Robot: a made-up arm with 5 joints. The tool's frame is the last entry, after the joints. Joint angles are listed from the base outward. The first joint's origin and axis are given. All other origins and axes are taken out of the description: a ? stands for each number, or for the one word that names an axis. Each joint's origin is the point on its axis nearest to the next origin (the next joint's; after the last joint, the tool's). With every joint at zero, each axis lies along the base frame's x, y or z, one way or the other. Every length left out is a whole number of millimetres.
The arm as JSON. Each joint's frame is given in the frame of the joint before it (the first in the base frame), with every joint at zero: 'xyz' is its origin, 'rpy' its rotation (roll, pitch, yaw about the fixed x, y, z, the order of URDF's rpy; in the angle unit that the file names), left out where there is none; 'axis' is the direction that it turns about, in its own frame. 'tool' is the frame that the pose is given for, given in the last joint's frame.
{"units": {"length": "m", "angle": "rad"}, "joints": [
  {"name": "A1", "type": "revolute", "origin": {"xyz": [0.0, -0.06, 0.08]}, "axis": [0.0, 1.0, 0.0]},
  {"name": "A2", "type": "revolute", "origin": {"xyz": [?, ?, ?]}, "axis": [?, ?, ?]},
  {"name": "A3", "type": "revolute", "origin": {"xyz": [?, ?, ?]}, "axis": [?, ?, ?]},
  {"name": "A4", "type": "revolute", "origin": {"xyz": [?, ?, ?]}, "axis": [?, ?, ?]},
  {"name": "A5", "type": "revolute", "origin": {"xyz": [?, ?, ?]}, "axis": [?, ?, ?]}
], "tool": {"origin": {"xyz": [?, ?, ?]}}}
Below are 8 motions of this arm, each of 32 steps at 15 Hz.
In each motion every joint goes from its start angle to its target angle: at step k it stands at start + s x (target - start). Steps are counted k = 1, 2, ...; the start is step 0. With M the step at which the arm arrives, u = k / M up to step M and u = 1 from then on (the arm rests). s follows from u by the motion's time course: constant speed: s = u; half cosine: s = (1 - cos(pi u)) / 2; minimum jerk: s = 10 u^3 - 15 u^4 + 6 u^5.
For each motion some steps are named. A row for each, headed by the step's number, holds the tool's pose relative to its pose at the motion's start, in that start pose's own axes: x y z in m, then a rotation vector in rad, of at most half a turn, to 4 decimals.
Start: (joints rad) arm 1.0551 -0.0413 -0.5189 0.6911 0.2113
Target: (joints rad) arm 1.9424 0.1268 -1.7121 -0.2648 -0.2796
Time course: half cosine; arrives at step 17
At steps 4, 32:
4: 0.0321 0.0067 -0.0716 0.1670 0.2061 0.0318
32: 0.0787 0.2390 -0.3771 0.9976 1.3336 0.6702

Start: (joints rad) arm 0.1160 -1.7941 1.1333 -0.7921 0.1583
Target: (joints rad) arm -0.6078 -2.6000 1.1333 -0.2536 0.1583
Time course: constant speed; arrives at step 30
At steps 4, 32:
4: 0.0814 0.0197 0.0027 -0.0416 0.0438 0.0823
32: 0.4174 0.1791 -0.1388 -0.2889 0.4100 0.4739

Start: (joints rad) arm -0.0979 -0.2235 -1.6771 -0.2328 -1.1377
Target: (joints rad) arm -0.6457 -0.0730 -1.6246 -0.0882 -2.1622
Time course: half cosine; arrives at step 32
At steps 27, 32:
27: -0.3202 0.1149 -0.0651 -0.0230 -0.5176 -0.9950
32: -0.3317 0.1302 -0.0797 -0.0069 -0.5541 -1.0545

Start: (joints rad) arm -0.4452 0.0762 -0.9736 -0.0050 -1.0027
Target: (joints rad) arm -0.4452 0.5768 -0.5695 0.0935 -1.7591
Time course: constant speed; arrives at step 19
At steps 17, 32:
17: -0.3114 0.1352 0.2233 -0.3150 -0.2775 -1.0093
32: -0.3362 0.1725 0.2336 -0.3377 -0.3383 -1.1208

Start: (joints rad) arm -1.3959 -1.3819 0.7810 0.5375 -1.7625
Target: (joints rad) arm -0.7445 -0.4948 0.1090 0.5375 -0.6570
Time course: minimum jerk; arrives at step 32
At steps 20, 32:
20: 0.1262 0.2232 0.4315 0.0064 -0.5818 1.1587
32: -0.0320 0.3540 0.6070 -0.2874 -0.7890 1.5907

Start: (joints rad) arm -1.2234 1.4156 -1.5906 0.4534 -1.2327
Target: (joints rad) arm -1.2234 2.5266 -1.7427 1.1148 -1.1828
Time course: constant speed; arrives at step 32
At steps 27, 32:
27: 0.1053 0.2332 0.2137 -0.3065 0.2580 0.0762
32: 0.1234 0.2845 0.2249 -0.3597 0.3123 0.0693

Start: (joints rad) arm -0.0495 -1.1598 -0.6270 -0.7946 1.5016
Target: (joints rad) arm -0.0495 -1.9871 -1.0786 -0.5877 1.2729
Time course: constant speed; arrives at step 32
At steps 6, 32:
6: 0.0443 -0.0361 0.0126 -0.1319 -0.0399 0.1028
32: 0.2242 -0.0752 0.1389 -0.7758 -0.2985 0.4711

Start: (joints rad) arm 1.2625 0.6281 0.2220 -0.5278 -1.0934
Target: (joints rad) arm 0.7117 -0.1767 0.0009 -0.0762 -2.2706
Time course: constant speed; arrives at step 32
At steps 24, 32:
24: -0.2701 0.2408 -0.4319 0.6666 0.5861 -0.5734
32: -0.3648 0.3709 -0.4554 0.8049 0.9094 -0.7018

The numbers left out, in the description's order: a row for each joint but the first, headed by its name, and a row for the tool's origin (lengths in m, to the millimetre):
A2: xyz -0.17 0.0 0.09, axis -1.0 0.0 0.0
A3: xyz 0.0 -0.35 0.02, axis 0.0 0.0 -1.0
A4: xyz 0.05 -0.08 0.0, axis 0.0 -1.0 0.0
A5: xyz 0.02 0.0 0.0, axis 0.0 0.0 1.0
tool: xyz 0.05 -0.33 0.0

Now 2 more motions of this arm.
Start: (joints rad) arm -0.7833 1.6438 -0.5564 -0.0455 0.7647
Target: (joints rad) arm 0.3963 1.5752 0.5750 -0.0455 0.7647
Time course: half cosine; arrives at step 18
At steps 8, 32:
8: 0.0364 -0.2246 0.0035 -0.0130 -0.0369 0.0199
32: 0.2591 -0.4651 0.0062 0.0104 -0.0689 0.0506

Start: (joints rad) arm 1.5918 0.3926 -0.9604 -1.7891 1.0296
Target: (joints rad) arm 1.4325 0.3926 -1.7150 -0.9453 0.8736
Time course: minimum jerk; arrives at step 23
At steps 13, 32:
13: 0.0029 0.0996 0.2461 -0.7014 0.0598 -0.1605
32: 0.0607 0.2219 0.3399 -1.1105 0.1059 -0.1427

